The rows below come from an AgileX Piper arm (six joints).
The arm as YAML. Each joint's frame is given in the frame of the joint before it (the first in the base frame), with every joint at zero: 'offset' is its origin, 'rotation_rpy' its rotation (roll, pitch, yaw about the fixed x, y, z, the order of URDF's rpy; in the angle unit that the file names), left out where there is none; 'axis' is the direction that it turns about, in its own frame. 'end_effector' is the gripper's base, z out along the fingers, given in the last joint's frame.
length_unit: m
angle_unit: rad
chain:
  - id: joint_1
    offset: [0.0, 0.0, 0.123]
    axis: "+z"
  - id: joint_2
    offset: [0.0, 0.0, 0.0]
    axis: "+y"
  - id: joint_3
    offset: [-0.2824, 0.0, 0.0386]
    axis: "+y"
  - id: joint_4
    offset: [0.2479, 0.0, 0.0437]
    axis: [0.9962, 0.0, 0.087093]
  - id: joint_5
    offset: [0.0, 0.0, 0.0]
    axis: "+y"
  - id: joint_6
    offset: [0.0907, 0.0, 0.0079]
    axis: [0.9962, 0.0, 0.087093]
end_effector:
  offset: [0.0, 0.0, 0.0]
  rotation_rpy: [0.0, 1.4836, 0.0]
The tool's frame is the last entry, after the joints.
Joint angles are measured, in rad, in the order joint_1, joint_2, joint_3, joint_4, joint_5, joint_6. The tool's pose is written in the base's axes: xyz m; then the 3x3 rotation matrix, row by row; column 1 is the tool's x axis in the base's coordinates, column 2 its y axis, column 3 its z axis. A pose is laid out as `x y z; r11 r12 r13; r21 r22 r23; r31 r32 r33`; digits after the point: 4 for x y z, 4 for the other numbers.
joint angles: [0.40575 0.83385 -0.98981 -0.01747 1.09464 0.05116]
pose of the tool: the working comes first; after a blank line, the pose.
Where each joint sits with the arm in this pose, in the base's axes (m; each line is computed from the numbers above, not from the rounded line before):
joint_1: 0.0000 0.0000 0.1230
joint_2: 0.0000 0.0000 0.1230
joint_3: -0.1481 -0.0636 0.3581
joint_4: 0.0707 0.0304 0.4397
joint_5: 0.0707 0.0304 0.4397
joint_6: 0.1263 0.0527 0.3712
the tool: 0.1263 0.0527 0.3712

0.1263 0.0527 0.3712; -0.7071 -0.3551 0.6115; -0.2568 0.9347 0.2458; -0.6588 0.0168 -0.7521
